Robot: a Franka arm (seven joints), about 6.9 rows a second.
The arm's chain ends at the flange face. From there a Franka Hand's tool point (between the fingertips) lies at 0.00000 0.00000 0.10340 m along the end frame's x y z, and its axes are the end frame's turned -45 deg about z.
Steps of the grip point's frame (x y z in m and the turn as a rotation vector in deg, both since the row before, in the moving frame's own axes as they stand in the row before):
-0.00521, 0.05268, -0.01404, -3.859, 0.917, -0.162
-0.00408, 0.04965, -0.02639, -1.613, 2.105, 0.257
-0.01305, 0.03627, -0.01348, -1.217, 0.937, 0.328
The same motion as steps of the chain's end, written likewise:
0.02747, 0.03719, -0.01379, -2.080, 3.377, -0.162
0.02748, 0.03861, -0.02628, 0.348, 2.629, 0.257
0.01367, 0.03451, -0.01344, -0.198, 1.523, 0.328

